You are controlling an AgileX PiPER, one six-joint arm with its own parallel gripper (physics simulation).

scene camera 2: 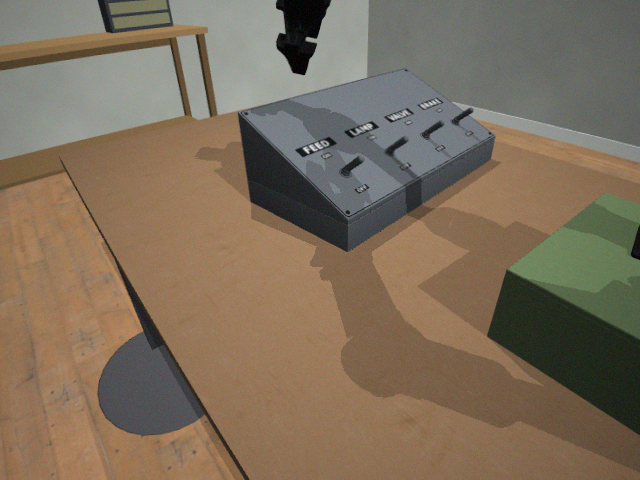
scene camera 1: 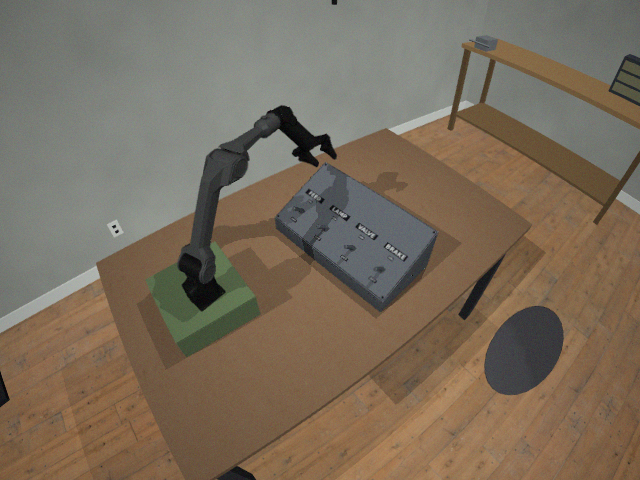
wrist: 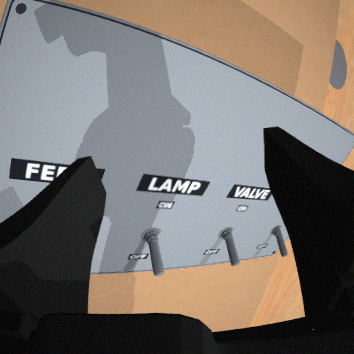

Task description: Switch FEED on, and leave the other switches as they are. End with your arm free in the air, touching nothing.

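The grey sloped switch panel (scene camera 1: 382,211) (scene camera 2: 289,124) (wrist: 225,100) stands on the table. The FEED switch (scene camera 1: 297,210) (scene camera 2: 353,165) leans to its OFF side; a finger hides it in the wrist view. The LAMP switch (scene camera 1: 323,227) (scene camera 2: 398,145) (wrist: 156,257), VALVE switch (scene camera 1: 351,248) (scene camera 2: 433,128) (wrist: 231,248) and BRAKE switch (scene camera 1: 379,269) (scene camera 2: 463,115) (wrist: 282,242) lean the same way. My gripper (scene camera 1: 325,160) (scene camera 2: 298,71) (wrist: 178,161) is open and empty. It hangs in the air above the panel's upper part near the FEED end, apart from the levers.
The green base block (scene camera 1: 217,315) (scene camera 2: 578,304) carries the arm and stands on the brown table (scene camera 1: 310,372) (scene camera 2: 248,320), on the panel's lever side. A wooden workbench (scene camera 1: 558,74) (scene camera 2: 51,54) stands beyond the table. A dark round disc (scene camera 1: 524,351) (scene camera 2: 144,387) is beside the table.
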